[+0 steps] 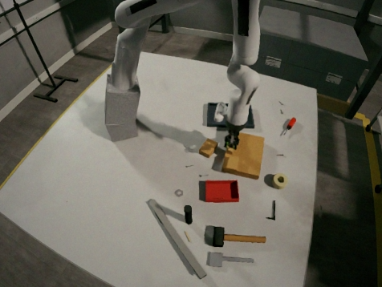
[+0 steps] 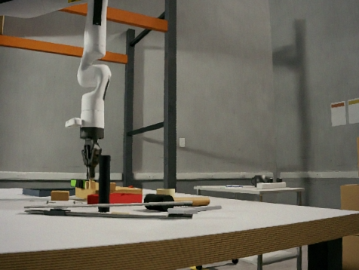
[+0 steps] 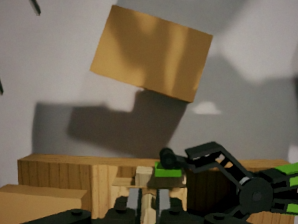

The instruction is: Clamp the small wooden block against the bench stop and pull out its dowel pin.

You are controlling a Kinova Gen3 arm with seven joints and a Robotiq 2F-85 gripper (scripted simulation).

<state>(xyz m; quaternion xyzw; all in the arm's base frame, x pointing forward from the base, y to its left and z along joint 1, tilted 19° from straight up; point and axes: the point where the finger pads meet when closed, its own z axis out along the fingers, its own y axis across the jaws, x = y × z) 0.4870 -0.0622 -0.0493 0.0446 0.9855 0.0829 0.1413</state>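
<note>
Right now the dowel pin is 20 mm below my hand. From my hand the other things lie so: pale wooden block (40 mm below); then wooden bench board (60 mm ahead, 50 mm below); then tan wooden block (90 mm behind, 70 mm below, 10 mm to the left).
</note>
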